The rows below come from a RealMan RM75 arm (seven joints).
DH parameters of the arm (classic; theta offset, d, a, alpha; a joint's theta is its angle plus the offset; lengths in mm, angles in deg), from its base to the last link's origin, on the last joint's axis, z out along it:
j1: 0 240.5 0 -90
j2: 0 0 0 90
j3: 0 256 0 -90
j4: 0 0 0 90
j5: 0 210 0 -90
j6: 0 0 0 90
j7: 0 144 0 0
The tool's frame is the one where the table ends.
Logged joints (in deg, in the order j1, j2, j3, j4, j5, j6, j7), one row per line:
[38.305, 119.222, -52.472, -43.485, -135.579, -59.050, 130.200]
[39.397, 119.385, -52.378, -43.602, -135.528, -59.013, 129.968]
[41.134, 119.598, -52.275, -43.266, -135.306, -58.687, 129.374]
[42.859, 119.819, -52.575, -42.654, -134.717, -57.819, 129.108]
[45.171, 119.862, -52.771, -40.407, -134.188, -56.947, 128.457]
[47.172, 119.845, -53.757, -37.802, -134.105, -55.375, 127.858]
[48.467, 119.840, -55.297, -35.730, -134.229, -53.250, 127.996]
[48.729, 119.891, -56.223, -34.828, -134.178, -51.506, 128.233]
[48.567, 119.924, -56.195, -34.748, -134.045, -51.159, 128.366]
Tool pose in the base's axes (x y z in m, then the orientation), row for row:
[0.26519, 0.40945, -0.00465, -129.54, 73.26, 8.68]
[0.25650, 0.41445, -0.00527, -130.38, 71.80, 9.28]
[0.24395, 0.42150, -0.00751, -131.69, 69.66, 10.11]
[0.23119, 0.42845, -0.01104, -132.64, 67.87, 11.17]
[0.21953, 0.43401, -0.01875, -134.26, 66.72, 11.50]
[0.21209, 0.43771, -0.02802, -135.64, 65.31, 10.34]
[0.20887, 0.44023, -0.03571, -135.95, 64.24, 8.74]
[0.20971, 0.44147, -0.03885, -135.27, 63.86, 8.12]
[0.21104, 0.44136, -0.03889, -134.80, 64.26, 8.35]
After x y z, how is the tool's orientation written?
As a rotation vector, in degrees.
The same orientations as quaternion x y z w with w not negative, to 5 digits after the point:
[-0.83751, 0.47365, 0.05612, 0.26662]
[-0.84273, 0.46409, 0.05998, 0.26613]
[-0.85050, 0.44989, 0.06529, 0.26453]
[-0.85630, 0.43816, 0.07211, 0.26376]
[-0.86320, 0.42896, 0.07394, 0.25574]
[-0.87005, 0.41892, 0.06632, 0.25123]
[-0.87311, 0.41257, 0.05613, 0.25361]
[-0.87180, 0.41157, 0.05233, 0.26045]
[-0.86967, 0.41458, 0.05387, 0.26247]

